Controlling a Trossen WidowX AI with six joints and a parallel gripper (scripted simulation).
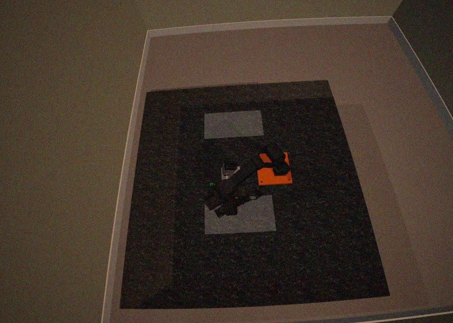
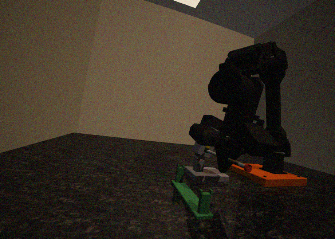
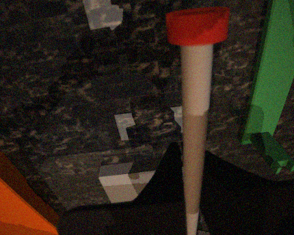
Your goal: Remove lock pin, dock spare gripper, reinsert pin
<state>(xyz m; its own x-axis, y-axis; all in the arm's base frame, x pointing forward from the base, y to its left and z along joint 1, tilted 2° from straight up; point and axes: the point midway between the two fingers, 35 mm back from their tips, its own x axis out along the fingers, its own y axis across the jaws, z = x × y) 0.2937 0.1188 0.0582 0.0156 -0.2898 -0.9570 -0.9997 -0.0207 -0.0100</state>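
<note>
Now: gripper tip 10 cm to the left of the grey socket and 1 cm past it. Also, from my gripper tip: green rack (9 cm ahead, 2 cm to the left, 2 cm below); spare gripper (10 cm to the right, 8 cm above, 1 cm behind).
</note>
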